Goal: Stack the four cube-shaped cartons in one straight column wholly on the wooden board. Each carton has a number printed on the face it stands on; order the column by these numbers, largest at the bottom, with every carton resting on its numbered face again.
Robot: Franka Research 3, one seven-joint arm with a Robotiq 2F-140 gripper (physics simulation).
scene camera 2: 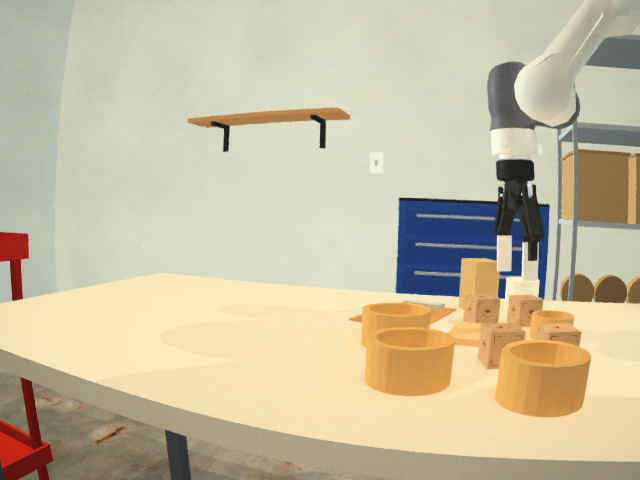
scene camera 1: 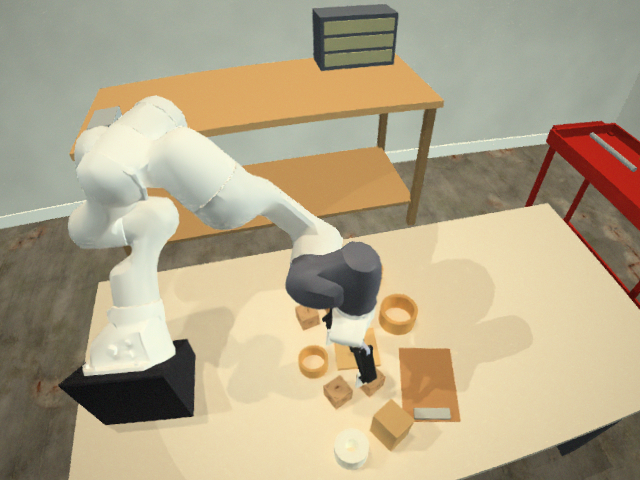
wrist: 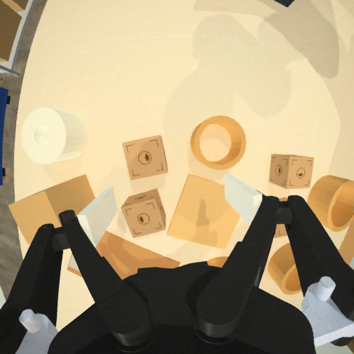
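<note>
My gripper (scene camera 1: pixel 343 359) (scene camera 2: pixel 516 271) (wrist: pixel 169 192) is open and empty, above the table between the near carton pair and the wooden board (scene camera 1: pixel 374 345) (scene camera 2: pixel 463 335) (wrist: pixel 186 222). The board holds no carton. One near carton (scene camera 1: pixel 338 392) (scene camera 2: pixel 525 310) (wrist: pixel 145 157) stands on the robot's side. The other near carton (scene camera 1: pixel 374 384) (scene camera 2: pixel 481 308) (wrist: pixel 143 215) stands beside it, partly behind a finger in scene camera 1. Beyond the board stand a third carton (scene camera 1: pixel 307 316) (scene camera 2: pixel 559 332) (wrist: pixel 291 171) and a fourth (scene camera 2: pixel 500 345) (wrist: pixel 281 231), mostly hidden in the wrist view. Bottom numbers are hidden.
A small ring (scene camera 1: pixel 313 371) (wrist: pixel 195 150) lies beside the board. Larger rings (scene camera 1: pixel 398 327) (scene camera 2: pixel 408 374) stand beyond. A brown mat (scene camera 1: pixel 426 379) bears a grey bar (scene camera 1: pixel 432 413). A tall box (scene camera 1: pixel 391 424) and a white cylinder (scene camera 1: pixel 351 457) (wrist: pixel 75 135) stand near the front cartons.
</note>
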